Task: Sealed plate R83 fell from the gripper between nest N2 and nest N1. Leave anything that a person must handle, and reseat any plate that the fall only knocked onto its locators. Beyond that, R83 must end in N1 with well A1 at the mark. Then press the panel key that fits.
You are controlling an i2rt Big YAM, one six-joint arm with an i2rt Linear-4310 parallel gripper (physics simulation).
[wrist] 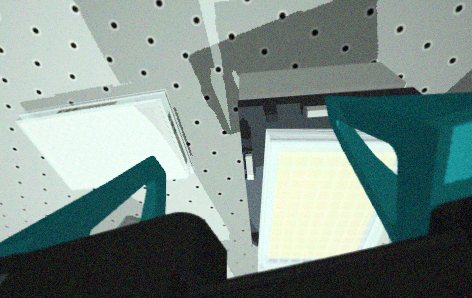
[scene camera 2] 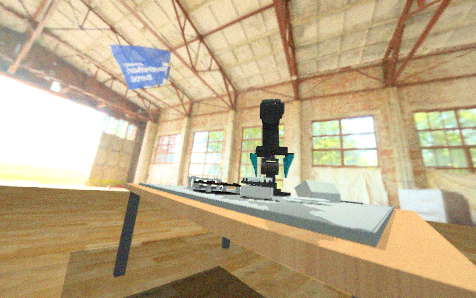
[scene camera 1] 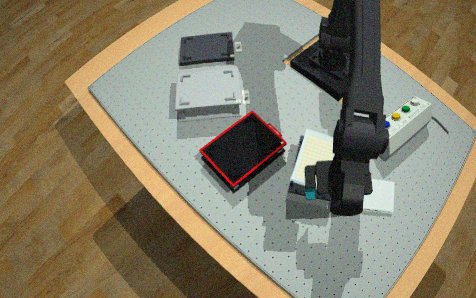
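Seen in the pictures: gripper, between the fingertips: [wrist: 237, 138] [scene camera 2: 271, 177]; arm's base, origin of its link: [scene camera 1: 331, 65].
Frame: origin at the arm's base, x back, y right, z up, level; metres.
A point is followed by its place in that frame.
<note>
White sealed plate R83 [scene camera 1: 381, 196] @(x -0.262, y -0.328, z -0.007 m) [wrist: 100, 145] @(x -0.275, y -0.313, z -0.007 m) lies on the perforated board beside a dark nest [scene camera 1: 298, 187] @(x -0.392, y -0.145, z 0.034 m) [wrist: 254, 112] @(x -0.370, y -0.212, z 0.034 m); its label is unreadable now. A plate with pale yellow wells [scene camera 1: 314, 152] @(x -0.311, y -0.127, z 0.055 m) [wrist: 310, 200] @(x -0.334, y -0.160, z 0.053 m) sits on that nest, with bare nest showing along two sides; whether it is tilted is unclear. A dark nest [scene camera 1: 206, 48] @(x -0.189, y 0.329, z -0.005 m) and a raised grey nest [scene camera 1: 209, 90] @(x -0.325, y 0.178, z 0.038 m) stand at the far left. The nest numbers and A1 marks are unreadable. My gripper [scene camera 2: 270, 175] @(x -0.362, y -0.219, z 0.051 m) [wrist: 237, 138] @(x -0.362, y -0.219, z 0.051 m) is open and empty above the board, one finger over the yellow-welled plate, the other near R83's edge.
A black rectangular piece with a red rim [scene camera 1: 243, 149] @(x -0.391, y 0.011, z 0.019 m) rests on a black base between the grey nest and the yellow-welled plate. The key panel [scene camera 1: 411, 125] @(x -0.057, y -0.301, z 0.049 m) at the right shows white, green, yellow and blue keys. The arm hides part of the middle in the first scene view.
</note>
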